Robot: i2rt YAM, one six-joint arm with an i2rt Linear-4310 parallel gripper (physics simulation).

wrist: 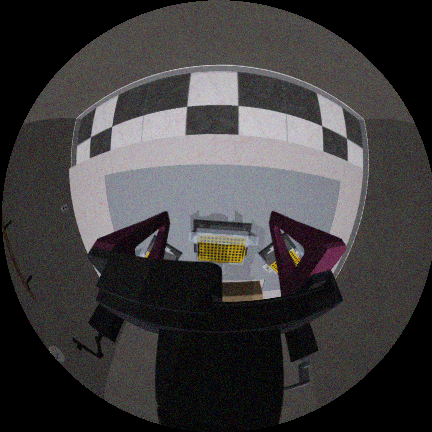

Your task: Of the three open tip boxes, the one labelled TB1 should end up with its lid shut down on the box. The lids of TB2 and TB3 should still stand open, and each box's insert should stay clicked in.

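Frame: origin at the arm's base, x ahead, y left, z up, level; metres.
Where they show: gripper, fingertip midpoint: (219,216).
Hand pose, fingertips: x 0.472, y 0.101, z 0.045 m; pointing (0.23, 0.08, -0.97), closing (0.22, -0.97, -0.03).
Each offset is from my fingertips to the top centre of the thing. "spot": to the spot under its first point. Level surfaces: height alone.
The middle tip box {spot: 0.156 m back, 0.021 m left, 0.169 m down} (195,247) stands between my finger tips in the image, nearer the bottom; its TB1 label does not show. Its yellow insert {spot: 0.165 m back, 0.042 m right, 0.181 m down} (222,252) sits in the box. Its clear lid {spot: 0.066 m back, 0.072 m right, 0.095 m down} (252,239) is up at the far side, seen nearly edge-on as a pale strip. My gripper (219,216) is open and empty, its maroon fingers spread wide on either side of the lid. A left tip box {spot: 0.237 m back, 0.098 m left, 0.229 m down} (172,251) and a right tip box {0.191 m back, 0.245 m right, 0.172 m down} (269,251) show partly behind the fingers. Their labels cannot be read, and their lids cannot be made out.
The grey mat {0.238 m down} (150,192) lies on a pale table {0.241 m down} (215,148). A black and white checkered strip (212,120) runs along the far side. A brown wooden piece (242,291) shows at the near side. The black gripper body hides much of the near area.
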